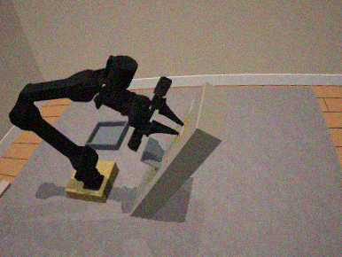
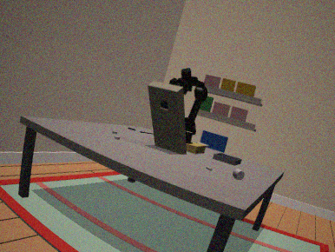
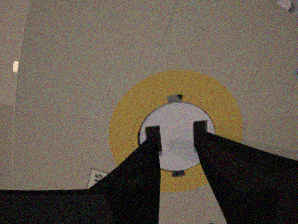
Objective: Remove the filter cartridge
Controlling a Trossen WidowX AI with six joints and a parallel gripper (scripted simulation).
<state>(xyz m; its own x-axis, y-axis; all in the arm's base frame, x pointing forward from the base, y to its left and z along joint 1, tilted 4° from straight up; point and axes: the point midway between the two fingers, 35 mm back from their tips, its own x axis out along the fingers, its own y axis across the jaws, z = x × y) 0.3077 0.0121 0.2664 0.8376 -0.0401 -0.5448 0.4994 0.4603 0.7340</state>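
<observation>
Right now my gripper tip is 10 mm short of the round filter cartridge and 10 mm above it. Round my gripper tip: shallow tray (410 mm behind, 290 mm to the left, 270 mm below); then grey bracket (80 mm behind, 100 mm below).
</observation>
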